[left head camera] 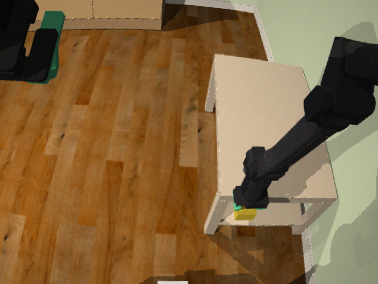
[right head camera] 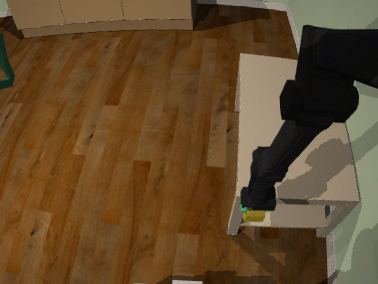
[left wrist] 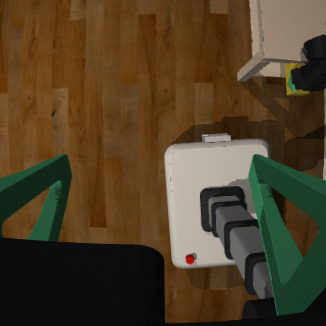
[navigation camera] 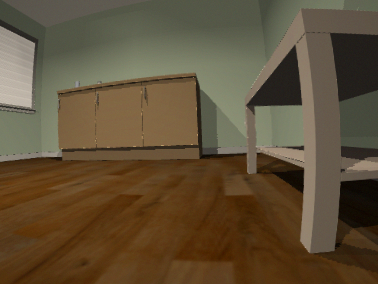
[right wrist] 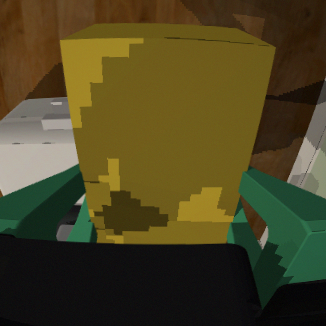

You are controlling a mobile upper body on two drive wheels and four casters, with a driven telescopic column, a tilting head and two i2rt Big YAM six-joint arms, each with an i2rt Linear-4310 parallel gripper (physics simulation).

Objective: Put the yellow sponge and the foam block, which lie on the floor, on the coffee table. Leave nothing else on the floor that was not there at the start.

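Frame: origin at the left arm's base, x ahead, y left, z up, level; metres.
Seen in the pictures: left gripper, between the fingertips: (left head camera: 18, 69) (left wrist: 159, 164); right gripper, between the fingertips: (left head camera: 244, 208) (right head camera: 253, 210) (left wrist: 295, 84) (right wrist: 161, 162).
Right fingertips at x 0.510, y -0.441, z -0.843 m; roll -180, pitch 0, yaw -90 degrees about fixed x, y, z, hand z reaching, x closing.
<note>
A point is followed by its place in that frame.
The yellow sponge (left head camera: 245, 215) {x 0.474, y -0.435, z -0.817 m} (right head camera: 254, 216) {x 0.475, y -0.437, z -0.813 m} (left wrist: 291, 88) (right wrist: 170, 100) {x 0.556, y -0.444, z -0.811 m} is held between the green fingers of my right gripper (left head camera: 246, 207) {x 0.510, y -0.441, z -0.843 m} (right head camera: 256, 208) {x 0.510, y -0.441, z -0.843 m} (right wrist: 161, 162) {x 0.510, y -0.441, z -0.843 m}, which is shut on it. In the head views it appears in front of the near end of the pale coffee table (left head camera: 260, 110) {x 1.118, y -0.657, z -1.027 m} (right head camera: 265, 95) {x 1.210, y -0.575, z -1.027 m} (left wrist: 290, 30) {x 0.776, y -0.542, z -1.027 m} (navigation camera: 320, 145) {x 0.656, y -0.415, z -1.278 m}, below the top's edge; its exact height is unclear. My left gripper (left wrist: 159, 164) {x 0.339, y 0.001, z -0.136 m} is open and empty; one green finger (left head camera: 54, 40) {x 0.296, y -0.070, z -0.071 m} (right head camera: 7, 67) {x 0.330, y -0.055, z -0.112 m} shows at the left of each head view. The foam block does not show in these views.
A wooden cabinet (left head camera: 125, 11) {x 2.444, y 0.160, z -1.253 m} (right head camera: 100, 15) {x 2.471, y 0.668, z -1.259 m} (navigation camera: 120, 117) {x 2.473, y 0.714, z -0.989 m} stands at the far wall. A green wall (left head camera: 355, 200) {x 0.550, y -0.972, z -0.923 m} (right head camera: 367, 240) {x 0.439, y -0.965, z -1.039 m} runs along the table's right side. My white wheeled base (left wrist: 190, 170) {x 0.194, y -0.085, z -1.217 m} (right wrist: 30, 165) {x 0.235, y -0.112, z -1.217 m} is near the table's front leg (left head camera: 212, 215) {x 0.661, y -0.410, z -1.236 m} (left wrist: 250, 70) {x 0.656, y -0.414, z -1.238 m}.
</note>
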